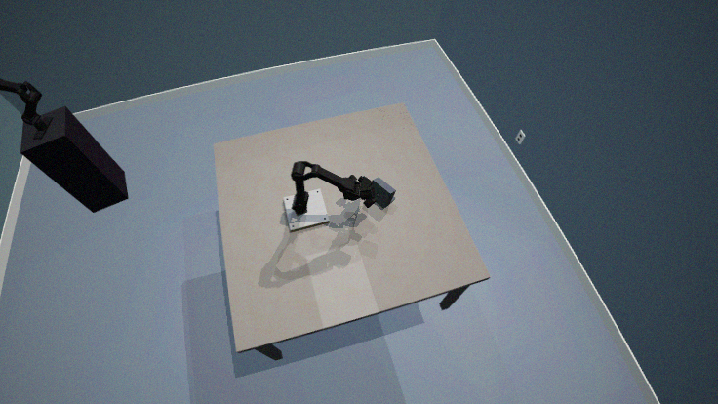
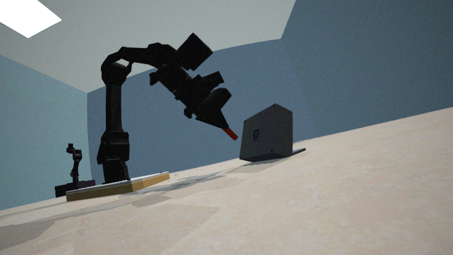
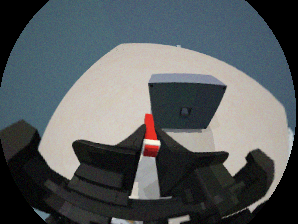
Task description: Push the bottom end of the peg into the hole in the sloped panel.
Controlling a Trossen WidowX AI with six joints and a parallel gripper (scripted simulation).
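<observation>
My gripper tip is 8 cm short of the sloped panel, 5 cm above it and 3 cm to the left of it. From my gripper tip the other things lie so: red peg: 1 cm to the right, 1 cm behind, 1 cm above.
</observation>
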